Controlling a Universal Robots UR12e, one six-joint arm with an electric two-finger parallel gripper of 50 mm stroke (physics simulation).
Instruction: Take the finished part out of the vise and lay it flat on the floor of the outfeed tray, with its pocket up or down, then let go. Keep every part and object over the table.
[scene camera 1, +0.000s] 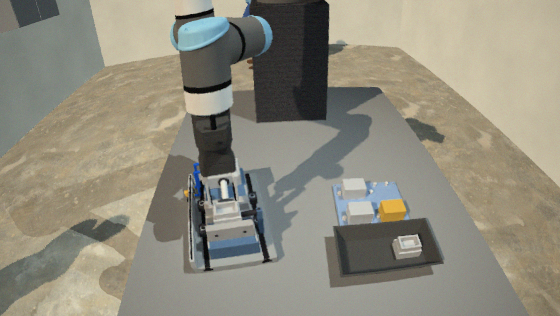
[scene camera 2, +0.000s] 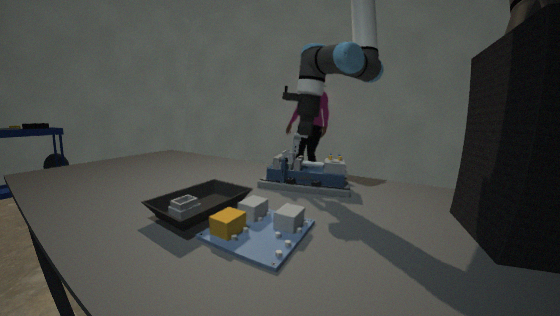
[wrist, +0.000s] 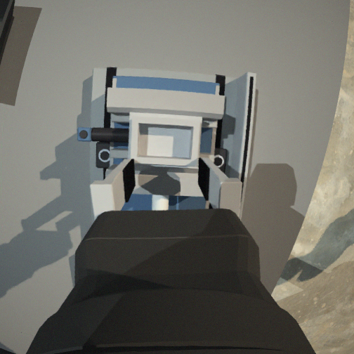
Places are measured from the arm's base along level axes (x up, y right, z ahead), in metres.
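Pixels of known places: gripper, between the fingertips: (scene camera 1: 223, 200) (scene camera 2: 295, 151); arm's base, origin of its link: (scene camera 2: 554, 40).
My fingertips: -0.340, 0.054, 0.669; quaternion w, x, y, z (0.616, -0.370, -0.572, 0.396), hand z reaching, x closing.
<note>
For each thing: its top centre in the pictures, then the offset to it from my fingertips, as dx, dy, dz. "*": a spot on its surface instead.
- finished part, centre of its top: (scene camera 1: 225, 207) (scene camera 2: 289, 151) +0.000, -0.010, +0.021
- grey vise, centre of its top: (scene camera 1: 222, 192) (scene camera 2: 307, 157) -0.015, +0.017, -0.040
- pale part, centre of its top: (scene camera 1: 409, 241) (scene camera 2: 184, 199) -0.068, -0.419, +0.032
- thin upright panel, a spot on its surface: (scene camera 1: 190, 225) * -0.065, +0.085, +0.032
- blue plate, centre of its top: (scene camera 2: 259, 228) (scene camera 1: 371, 204) -0.106, -0.346, -0.124
- yellow block, centre of its top: (scene camera 2: 227, 214) (scene camera 1: 393, 205) -0.071, -0.395, -0.085
The finished part (scene camera 1: 226, 210) (scene camera 2: 286, 154) (wrist: 134, 140), pale with a rectangular pocket facing up, sits between the jaws of the blue and grey vise (scene camera 1: 234, 246) (scene camera 2: 310, 177) (wrist: 165, 84). My gripper (scene camera 1: 223, 182) (scene camera 2: 296, 150) (wrist: 166, 171) is open and empty, pointing down over the vise. In the wrist view its fingers stand apart at the near edge of the part, one toward each side; whether they touch it cannot be told. The dark outfeed tray (scene camera 1: 365, 254) (scene camera 2: 215, 191) (wrist: 4, 25) holds another pale part (scene camera 1: 409, 247) (scene camera 2: 184, 206), pocket up, near one end.
A black rod (wrist: 110, 134) reaches the part's side from a blue post. A thin upright panel (scene camera 1: 190, 225) (wrist: 248, 140) lines the vise's other side. A blue plate (scene camera 1: 385, 191) (scene camera 2: 260, 246) beside the tray bears two grey blocks and a yellow block (scene camera 1: 392, 210) (scene camera 2: 227, 223). A dark pedestal (scene camera 1: 292, 65) (scene camera 2: 505, 150) stands behind.
</note>
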